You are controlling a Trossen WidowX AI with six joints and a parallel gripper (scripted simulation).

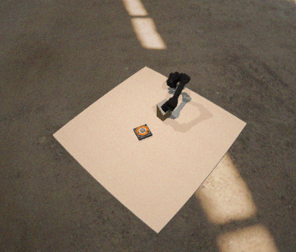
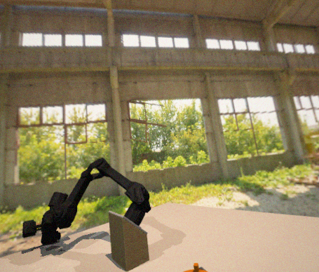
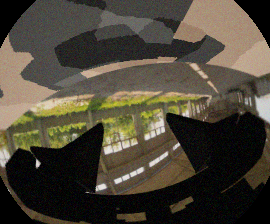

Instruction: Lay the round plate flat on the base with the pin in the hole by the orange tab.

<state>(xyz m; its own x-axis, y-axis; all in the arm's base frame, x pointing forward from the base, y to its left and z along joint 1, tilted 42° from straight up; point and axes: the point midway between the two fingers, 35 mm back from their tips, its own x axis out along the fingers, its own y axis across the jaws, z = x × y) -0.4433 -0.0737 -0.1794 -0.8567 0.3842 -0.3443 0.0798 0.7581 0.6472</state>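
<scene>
Now: gripper tip 750 mm short of the square base, 150 mm to the right of it and 30 mm above it.
</scene>
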